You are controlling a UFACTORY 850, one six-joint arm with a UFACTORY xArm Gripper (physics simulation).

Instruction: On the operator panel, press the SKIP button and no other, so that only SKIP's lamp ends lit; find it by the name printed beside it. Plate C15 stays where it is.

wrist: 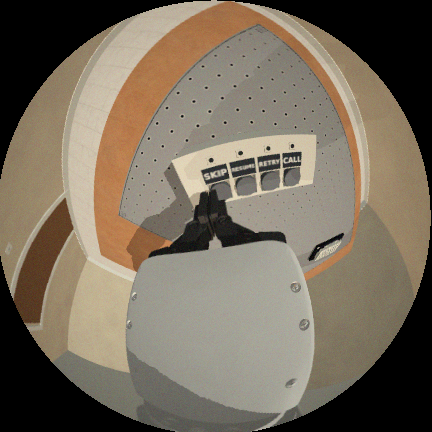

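The cream operator panel (192,177) lies on the grey perforated plate. It bears a row of grey round buttons with dark name labels. The SKIP button (221,189) is at the left end, below the label SKIP (215,174). Beside it are the RESUME button (246,185), the RETRY button (270,181) and the CALL button (291,177). The small lamps above the labels, such as SKIP's lamp (211,160), look dark. My gripper (211,201) is shut and empty. Its fingertips overlap the lower left edge of the SKIP button in the view; whether they touch it I cannot tell.
The grey perforated plate (200,100) rests on an orange-brown surface (117,150). A black-framed item with a pale mesh face (327,249) is at the lower right of the plate. I cannot read any C15 marking. The gripper's shadow falls left of the panel.
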